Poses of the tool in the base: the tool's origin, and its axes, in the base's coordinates. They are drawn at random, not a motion.
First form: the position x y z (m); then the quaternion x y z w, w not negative.
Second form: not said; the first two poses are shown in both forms.
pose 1, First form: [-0.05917, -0.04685, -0.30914, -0.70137, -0.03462, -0.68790, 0.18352]
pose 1, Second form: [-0.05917, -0.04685, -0.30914, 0.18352, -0.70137, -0.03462, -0.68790]
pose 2, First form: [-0.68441, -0.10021, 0.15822, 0.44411, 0.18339, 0.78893, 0.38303]
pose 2, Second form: [-0.68441, -0.10021, 0.15822, 0.38303, 0.44411, 0.18339, 0.78893]
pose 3, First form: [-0.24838, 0.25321, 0.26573, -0.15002, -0.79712, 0.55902, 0.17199]
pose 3, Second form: [-0.24838, 0.25321, 0.26573, 0.17199, -0.15002, -0.79712, 0.55902]
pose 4, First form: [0.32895, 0.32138, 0.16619, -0.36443, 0.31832, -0.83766, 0.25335]
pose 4, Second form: [0.32895, 0.32138, 0.16619, 0.25335, -0.36443, 0.31832, -0.83766]
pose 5, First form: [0.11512, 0.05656, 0.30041, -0.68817, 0.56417, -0.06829, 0.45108]
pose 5, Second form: [0.11512, 0.05656, 0.30041, 0.45108, -0.68817, 0.56417, -0.06829]
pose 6, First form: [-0.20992, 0.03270, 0.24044, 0.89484, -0.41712, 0.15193, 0.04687]
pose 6, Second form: [-0.20992, 0.03270, 0.24044, 0.04687, 0.89484, -0.41712, 0.15193]
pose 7, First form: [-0.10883, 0.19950, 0.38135, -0.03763, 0.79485, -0.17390, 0.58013]
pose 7, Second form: [-0.10883, 0.19950, 0.38135, 0.58013, -0.03763, 0.79485, -0.17390]
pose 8, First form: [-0.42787, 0.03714, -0.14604, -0.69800, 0.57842, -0.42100, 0.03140]
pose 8, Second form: [-0.42787, 0.03714, -0.14604, 0.03140, -0.69800, 0.57842, -0.42100]
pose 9, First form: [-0.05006, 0.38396, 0.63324, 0.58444, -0.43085, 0.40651, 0.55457]
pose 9, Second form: [-0.05006, 0.38396, 0.63324, 0.55457, 0.58444, -0.43085, 0.40651]
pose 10, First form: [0.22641, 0.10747, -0.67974, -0.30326, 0.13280, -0.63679, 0.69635]
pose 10, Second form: [0.22641, 0.10747, -0.67974, 0.69635, -0.30326, 0.13280, -0.63679]
